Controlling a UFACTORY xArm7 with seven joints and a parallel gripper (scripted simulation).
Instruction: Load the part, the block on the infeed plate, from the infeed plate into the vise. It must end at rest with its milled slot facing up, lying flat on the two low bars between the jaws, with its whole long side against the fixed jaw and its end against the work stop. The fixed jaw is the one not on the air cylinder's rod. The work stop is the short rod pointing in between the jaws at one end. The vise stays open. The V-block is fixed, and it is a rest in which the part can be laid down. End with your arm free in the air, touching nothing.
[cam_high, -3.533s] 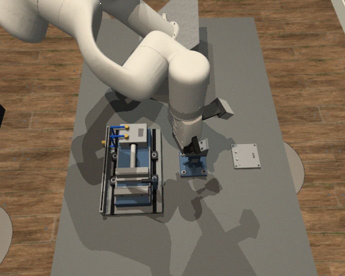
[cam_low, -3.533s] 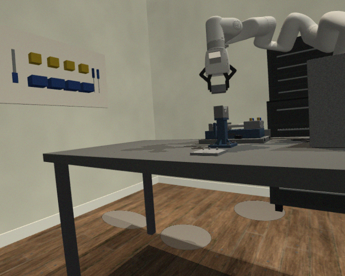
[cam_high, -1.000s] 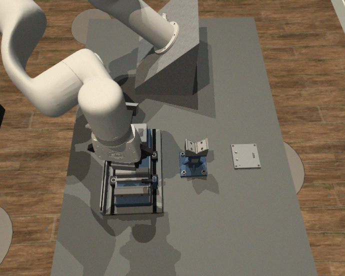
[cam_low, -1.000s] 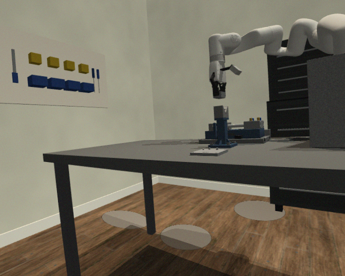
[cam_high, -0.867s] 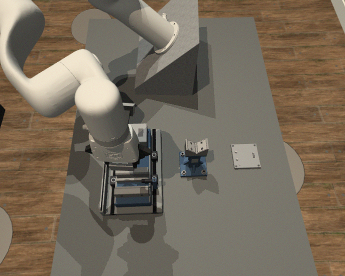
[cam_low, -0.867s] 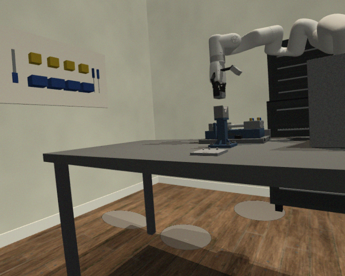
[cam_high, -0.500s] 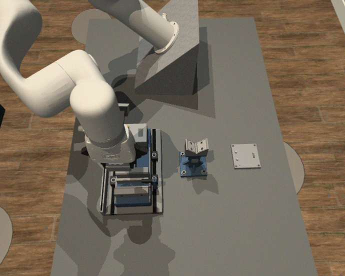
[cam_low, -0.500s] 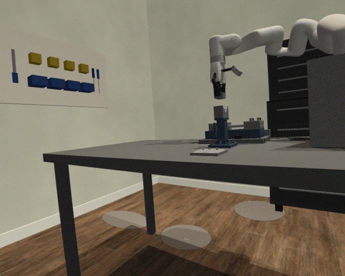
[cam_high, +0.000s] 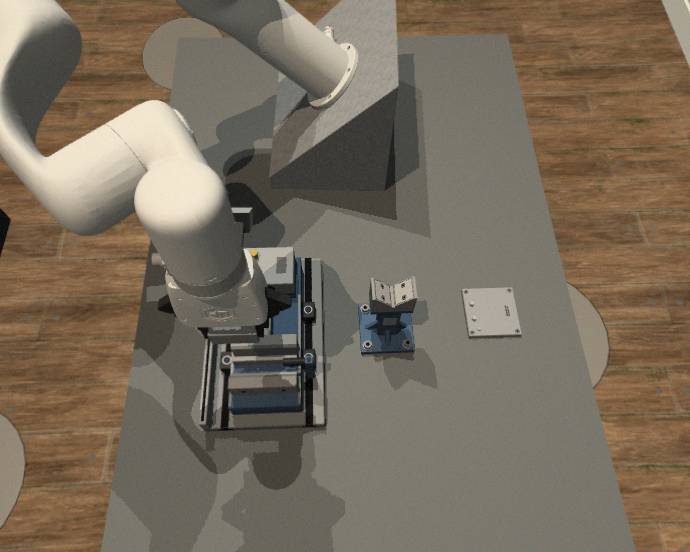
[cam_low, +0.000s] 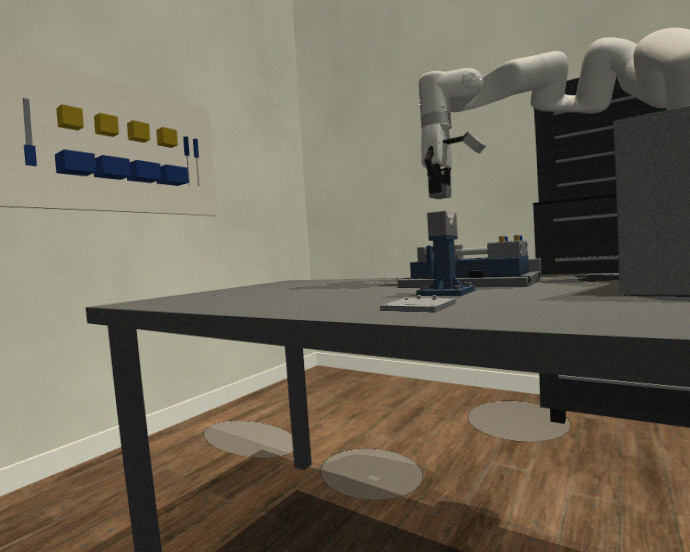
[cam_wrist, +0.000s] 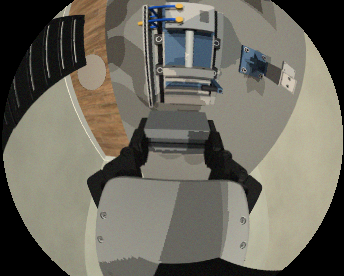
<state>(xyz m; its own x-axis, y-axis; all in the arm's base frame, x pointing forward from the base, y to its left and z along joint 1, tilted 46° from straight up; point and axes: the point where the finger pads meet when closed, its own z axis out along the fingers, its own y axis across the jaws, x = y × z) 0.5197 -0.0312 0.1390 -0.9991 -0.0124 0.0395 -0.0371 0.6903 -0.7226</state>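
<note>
Right now the moving jaw is 17 cm below my hand, 3 cm behind it and 2 cm to the left of it. From my hand the other things lie so: part (right at my hand); then fixed jaw (17 cm below, 3 cm ahead, 2 cm to the left); then work stop (16 cm below, 7 cm to the left).
</note>
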